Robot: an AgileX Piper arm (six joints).
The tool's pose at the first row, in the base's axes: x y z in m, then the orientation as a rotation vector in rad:
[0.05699 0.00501 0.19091 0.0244 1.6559 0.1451]
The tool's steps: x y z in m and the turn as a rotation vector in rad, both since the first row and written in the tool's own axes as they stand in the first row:
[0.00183 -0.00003 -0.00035 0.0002 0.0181 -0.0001]
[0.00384 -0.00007 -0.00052 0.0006 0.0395 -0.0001]
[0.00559 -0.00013 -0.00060 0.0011 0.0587 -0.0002]
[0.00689 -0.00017 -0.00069 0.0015 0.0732 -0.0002]
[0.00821 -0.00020 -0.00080 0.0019 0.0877 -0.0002]
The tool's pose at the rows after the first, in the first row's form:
[0.05648 0.00514 0.18912 0.0232 1.6740 0.1455]
[0.05613 0.00529 0.18714 0.0220 1.6954 0.1458]
[0.05589 0.00541 0.18541 0.0210 1.7146 0.1460]
[0.05569 0.00549 0.18412 0.0203 1.7291 0.1461]
[0.05546 0.00559 0.18282 0.0195 1.7436 0.1462]

